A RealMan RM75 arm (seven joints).
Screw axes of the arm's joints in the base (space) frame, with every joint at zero. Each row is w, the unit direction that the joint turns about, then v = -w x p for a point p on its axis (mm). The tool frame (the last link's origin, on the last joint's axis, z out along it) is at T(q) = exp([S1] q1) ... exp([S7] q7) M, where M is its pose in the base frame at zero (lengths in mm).
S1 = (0, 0, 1, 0, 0, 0)
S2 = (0, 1, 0, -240.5, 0, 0)
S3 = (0, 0, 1, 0, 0, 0)
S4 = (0, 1, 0, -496.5, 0, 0)
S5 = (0, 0, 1, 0, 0, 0)
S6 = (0, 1, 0, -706.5, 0, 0)
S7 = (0, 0, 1, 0, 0, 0)
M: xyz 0 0 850.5 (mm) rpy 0 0 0 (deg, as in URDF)
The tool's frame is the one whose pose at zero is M.
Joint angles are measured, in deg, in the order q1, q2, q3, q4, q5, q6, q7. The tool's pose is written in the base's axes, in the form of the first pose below.
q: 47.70, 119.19, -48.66, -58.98, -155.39, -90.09, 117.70
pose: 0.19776 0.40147 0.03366 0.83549 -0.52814 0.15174 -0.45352 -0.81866 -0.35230
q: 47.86, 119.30, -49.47, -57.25, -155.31, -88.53, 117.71
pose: 0.19965 0.40233 0.02671 0.83391 -0.52879 0.15801 -0.45373 -0.81988 -0.34917
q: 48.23, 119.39, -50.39, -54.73, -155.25, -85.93, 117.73
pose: 0.20221 0.40478 0.01787 0.83234 -0.52997 0.16234 -0.45285 -0.81909 -0.35216
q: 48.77, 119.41, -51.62, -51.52, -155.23, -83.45, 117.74
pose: 0.20559 0.40575 0.00689 0.82825 -0.53167 0.17700 -0.45314 -0.82130 -0.34661
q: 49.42, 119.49, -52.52, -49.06, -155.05, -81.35, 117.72
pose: 0.20623 0.40725 -0.00184 0.82841 -0.52893 0.18432 -0.44986 -0.82433 -0.34368
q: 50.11, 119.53, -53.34, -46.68, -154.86, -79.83, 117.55
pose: 0.20669 0.40747 -0.01008 0.82844 -0.52477 0.19571 -0.44672 -0.82989 -0.33425
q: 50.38, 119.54, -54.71, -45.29, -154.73, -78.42, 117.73
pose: 0.20754 0.40769 -0.01582 0.82828 -0.51951 0.20993 -0.43828 -0.83411 -0.33492
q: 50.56, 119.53, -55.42, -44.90, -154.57, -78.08, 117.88
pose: 0.20666 0.40780 -0.01793 0.82926 -0.51512 0.21673 -0.43316 -0.83748 -0.33317
